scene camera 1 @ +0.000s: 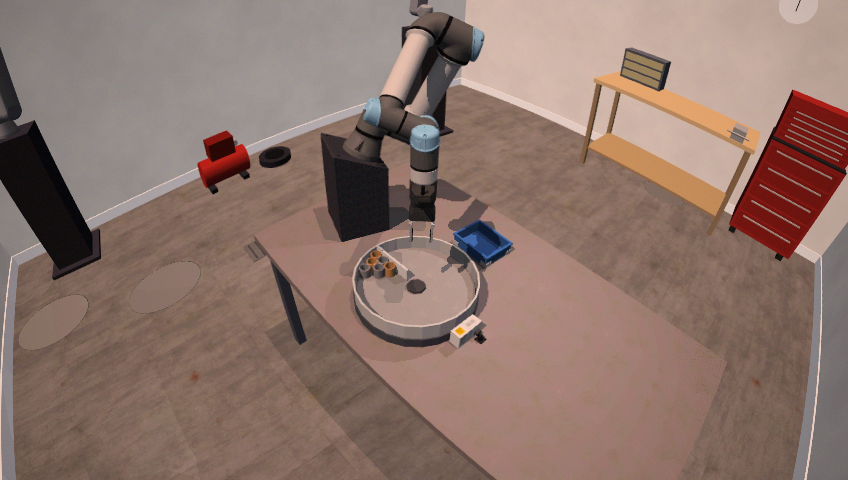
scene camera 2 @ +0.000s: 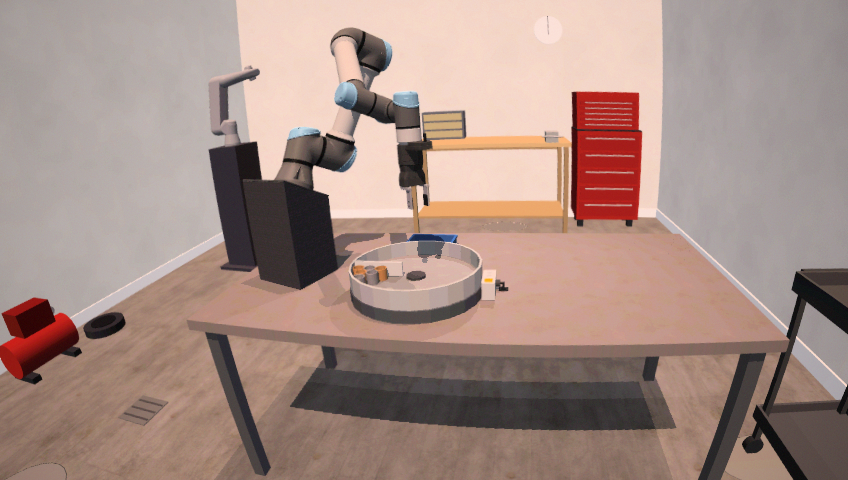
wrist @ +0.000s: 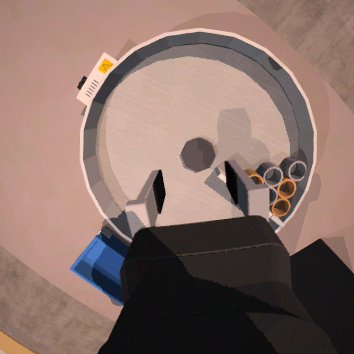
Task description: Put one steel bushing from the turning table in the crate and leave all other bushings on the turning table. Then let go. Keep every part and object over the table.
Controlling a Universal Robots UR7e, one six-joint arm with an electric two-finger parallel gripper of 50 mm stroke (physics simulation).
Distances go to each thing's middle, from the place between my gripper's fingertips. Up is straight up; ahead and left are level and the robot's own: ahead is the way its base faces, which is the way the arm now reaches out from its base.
Labels:
Now: hand 23 cm above the round turning table point(scene camera 1: 433, 297) and 1 cm to the right of it. The rest, counted from my hand: blue crate point(scene camera 1: 480, 241): 38 cm to the left, 26 cm below, 8 cm behind.

